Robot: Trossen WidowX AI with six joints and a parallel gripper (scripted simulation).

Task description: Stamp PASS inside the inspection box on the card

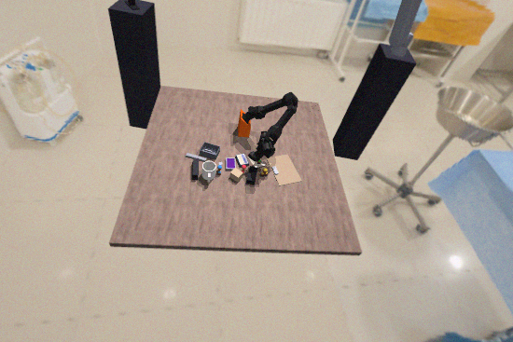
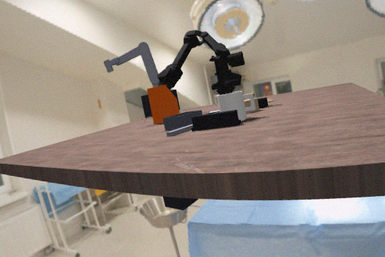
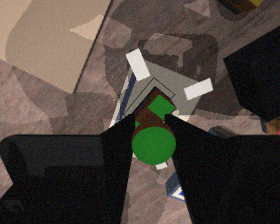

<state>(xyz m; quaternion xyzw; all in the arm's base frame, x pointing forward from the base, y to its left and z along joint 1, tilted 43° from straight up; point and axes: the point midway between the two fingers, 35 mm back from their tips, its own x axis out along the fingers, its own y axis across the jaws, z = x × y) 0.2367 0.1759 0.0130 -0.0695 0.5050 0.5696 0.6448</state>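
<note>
My gripper tip is now 6 cm short of the purple ink pad, 17 cm to the left of it and 3 cm above it. Also, from my gripper tip: tan box (15 cm ahead, 12 cm to the right, 1 cm below); red stamp (10 cm ahead, 9 cm to the right, 1 cm below); green PASS stamp (right at my gripper tip).
</note>
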